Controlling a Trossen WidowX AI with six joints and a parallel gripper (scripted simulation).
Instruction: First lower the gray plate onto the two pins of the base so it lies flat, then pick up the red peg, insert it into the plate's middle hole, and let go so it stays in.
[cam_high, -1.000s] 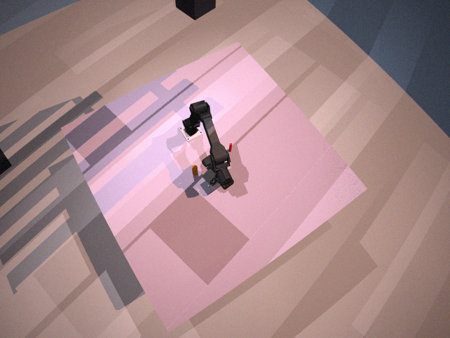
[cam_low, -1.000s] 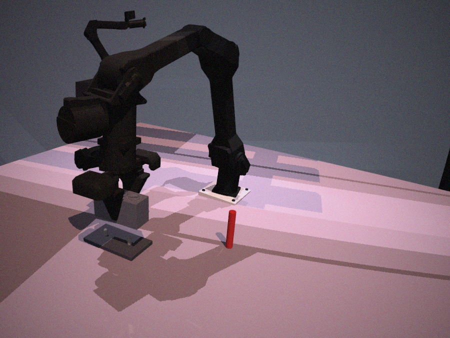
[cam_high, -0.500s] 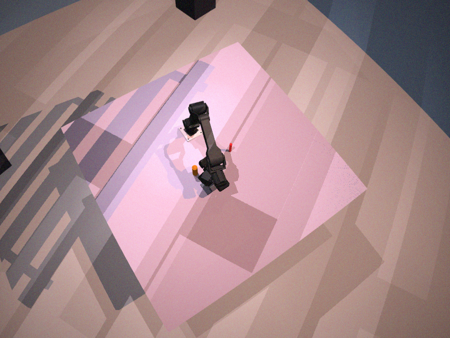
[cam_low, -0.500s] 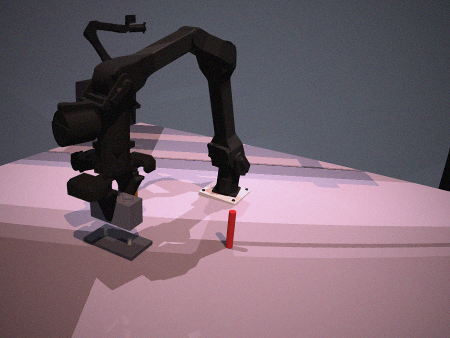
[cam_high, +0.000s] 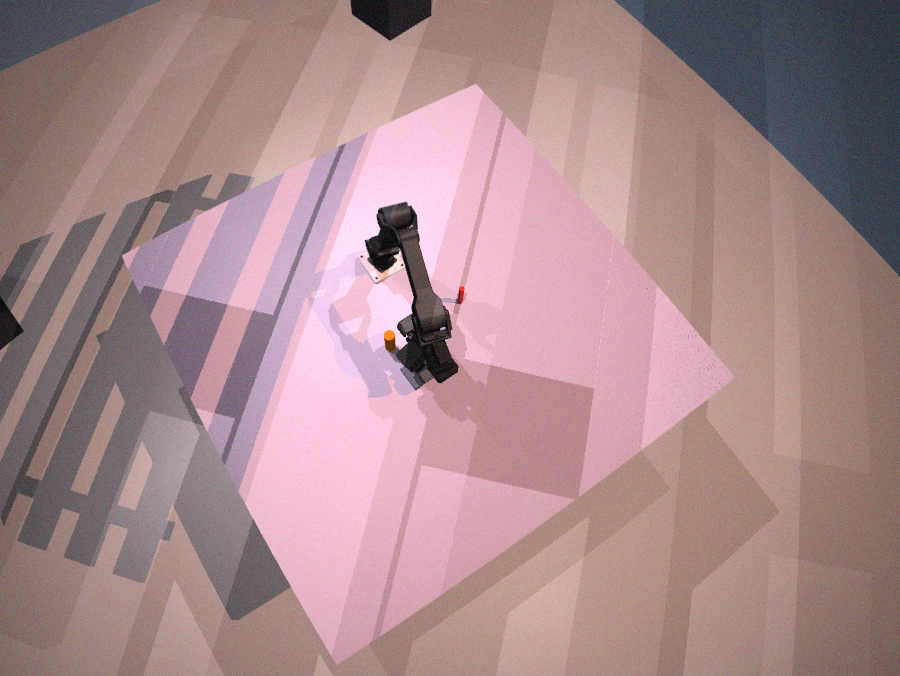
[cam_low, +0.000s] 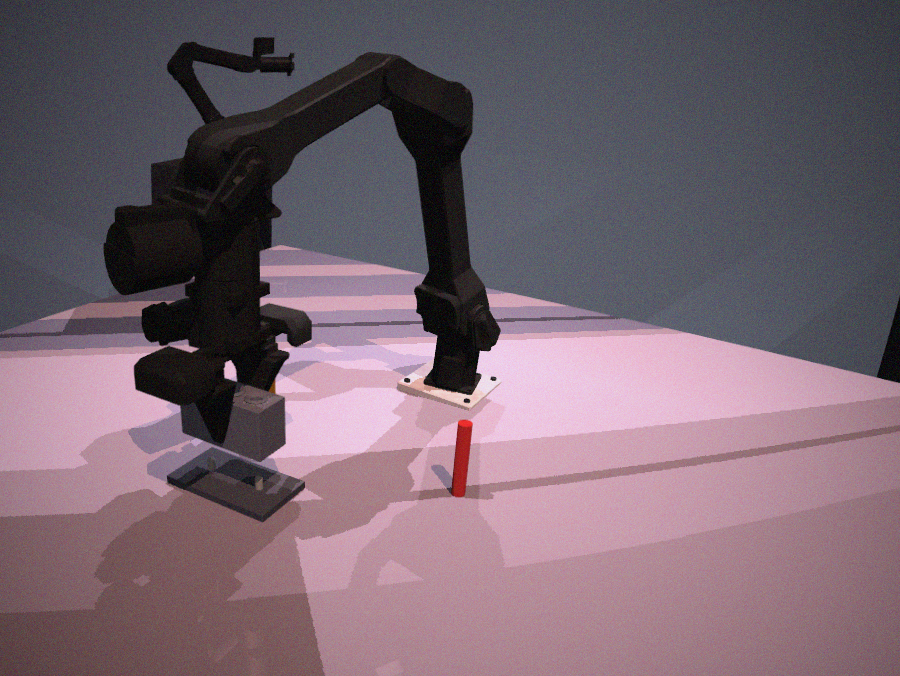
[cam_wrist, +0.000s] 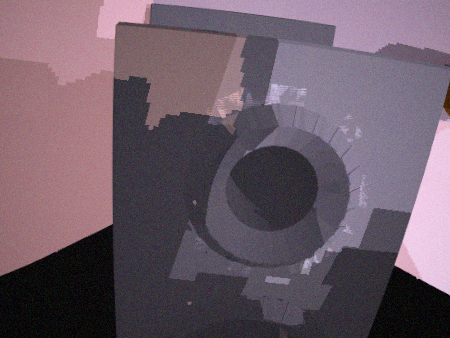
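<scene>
The dark flat base is 50 mm below my gripper tip. The rest, counted from my gripper tip: orange cylinder (110 mm behind, 30 mm to the right, 20 mm below); gray plate (30 mm above); red peg (70 mm behind, 210 mm to the left, 20 mm below).
</scene>
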